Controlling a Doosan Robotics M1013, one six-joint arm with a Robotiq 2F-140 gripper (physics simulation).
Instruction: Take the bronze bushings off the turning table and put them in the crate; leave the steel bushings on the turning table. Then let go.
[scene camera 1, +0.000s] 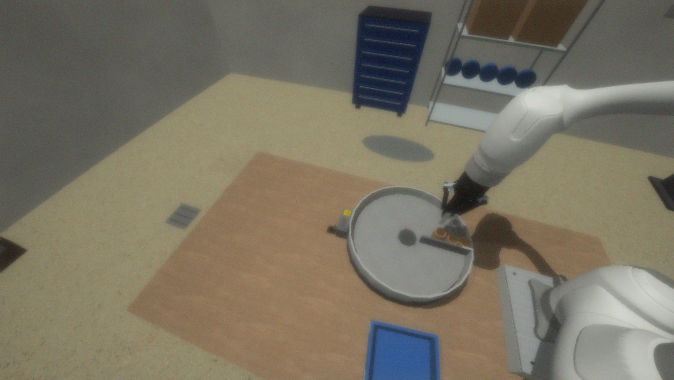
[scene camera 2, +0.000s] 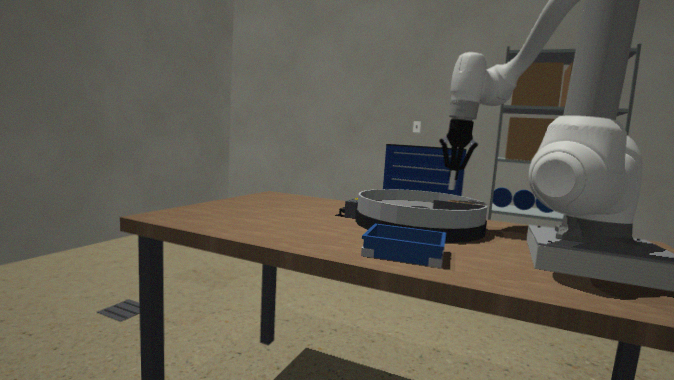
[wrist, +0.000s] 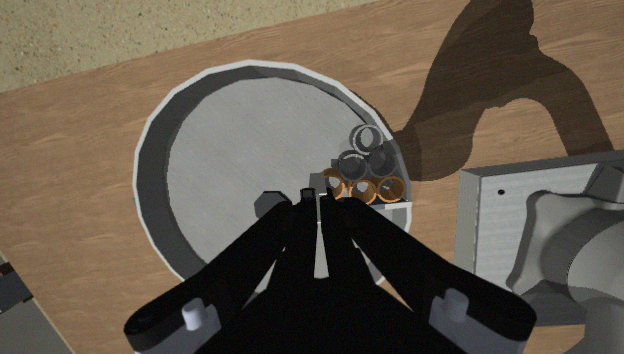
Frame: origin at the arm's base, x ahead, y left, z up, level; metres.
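Where they show: gripper, fingertip midpoint: (scene camera 1: 440, 220) (scene camera 2: 451, 189) (wrist: 317, 183); arm's base at its link origin: (scene camera 1: 563, 318) (scene camera 2: 593, 239) (wrist: 575, 243).
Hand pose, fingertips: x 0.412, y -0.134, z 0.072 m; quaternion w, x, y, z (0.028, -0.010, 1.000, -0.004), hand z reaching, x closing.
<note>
Each offset is from my fingertips to the top centre of the thing. "spot": to the spot under its first point. Level surfaces: height alone.
Three bronze bushings, right (wrist: 398, 192), middle (wrist: 363, 201) and left (wrist: 341, 186), stand in a row along the divider bar @(spot: 0.060 m left, 0.003 m back, 0.058 m down) (scene camera 1: 432, 243) on the grey turning table (scene camera 1: 382, 270) (scene camera 2: 420, 215) (wrist: 225, 135). Several steel bushings, among them one by the rim @(spot: 0.063 m right, 0.064 m back, 0.036 m down) (wrist: 367, 126) and two darker ones, left (wrist: 353, 172) and right (wrist: 381, 167), stand beside them. My gripper (scene camera 1: 449, 216) (scene camera 2: 452, 181) (wrist: 317, 183) is shut and empty, above the turning table just left of the left bronze bushing in the wrist view, partly covering it. The blue crate @(0.417 m left, 0.006 m ahead, 0.077 m down) (scene camera 1: 402, 357) (scene camera 2: 402, 246) holds no bushing that I can see.
The crate stands on the wooden table @(0.127 m down) (scene camera 1: 260, 260) (scene camera 2: 280, 235) in front of the turning table, whose raised rim surrounds the bushings. A small grey device @(spot: 0.112 m left, 0.311 m ahead, 0.068 m down) (scene camera 1: 343, 223) with a yellow top sits at its left. The arm's base plate (scene camera 1: 515, 310) (scene camera 2: 560, 260) is at the right.
</note>
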